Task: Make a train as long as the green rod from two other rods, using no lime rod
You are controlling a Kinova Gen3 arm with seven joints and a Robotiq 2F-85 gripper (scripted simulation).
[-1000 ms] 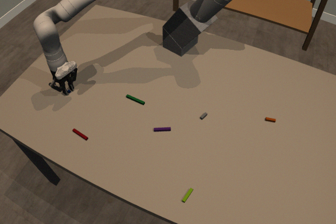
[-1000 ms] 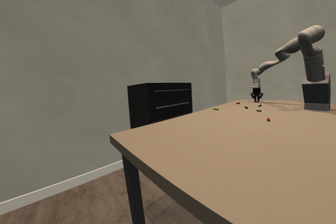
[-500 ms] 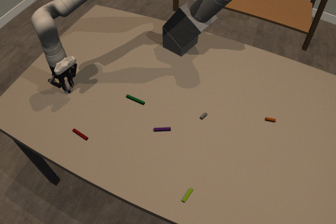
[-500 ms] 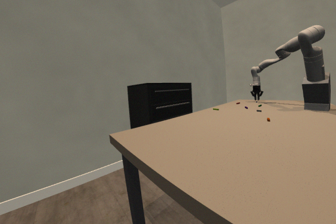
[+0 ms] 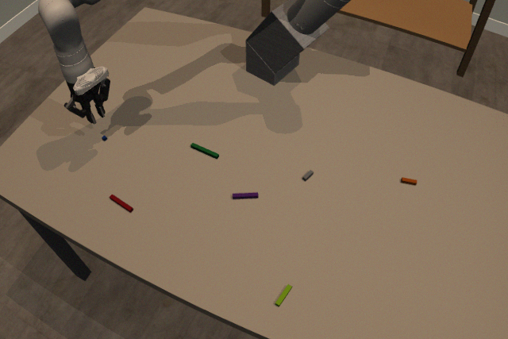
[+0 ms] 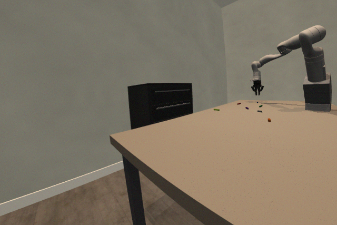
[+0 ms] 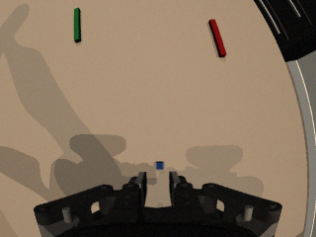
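Right now the red rod is 120 mm ahead of my hand, 190 mm to the left of it and 100 mm below it. Also, from my hand: green rod 130 mm behind, 250 mm to the left, 100 mm below; blue rod 100 mm below; purple rod 70 mm behind, 420 mm to the left, 100 mm below.
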